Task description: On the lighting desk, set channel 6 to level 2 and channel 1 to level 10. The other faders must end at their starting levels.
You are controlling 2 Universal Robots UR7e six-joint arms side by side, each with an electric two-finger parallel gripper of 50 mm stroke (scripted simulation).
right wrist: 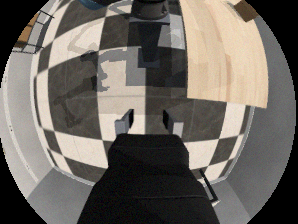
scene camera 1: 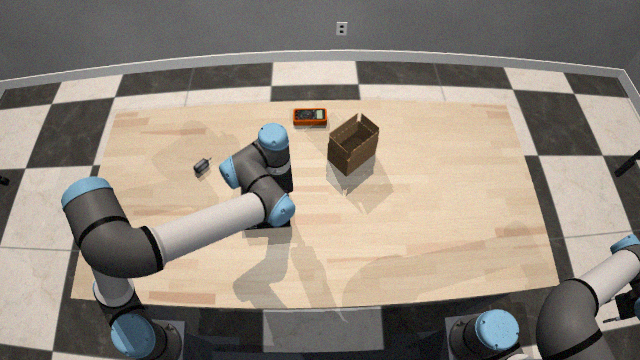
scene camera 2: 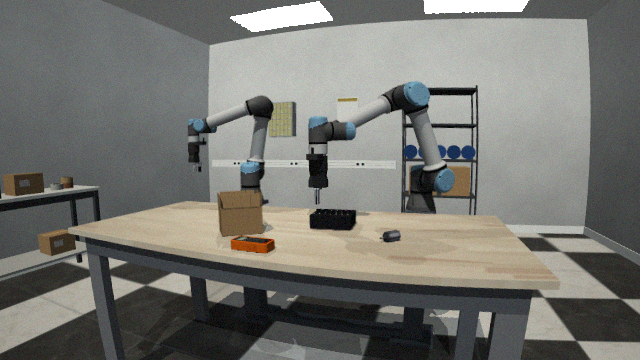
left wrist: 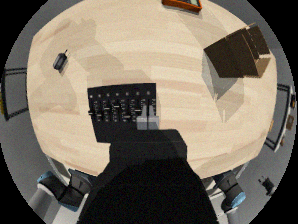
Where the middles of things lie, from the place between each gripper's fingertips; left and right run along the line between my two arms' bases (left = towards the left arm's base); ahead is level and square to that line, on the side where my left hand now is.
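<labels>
With the cardboard box (scene camera 1: 354,154) as my reference, I find my left hand 240 mm to the left of it and 190 mm short of it, and also 40 mm above it.
My right hand is 690 mm short of the cardboard box and 750 mm to the right of it; it is 120 mm above the box.
</labels>
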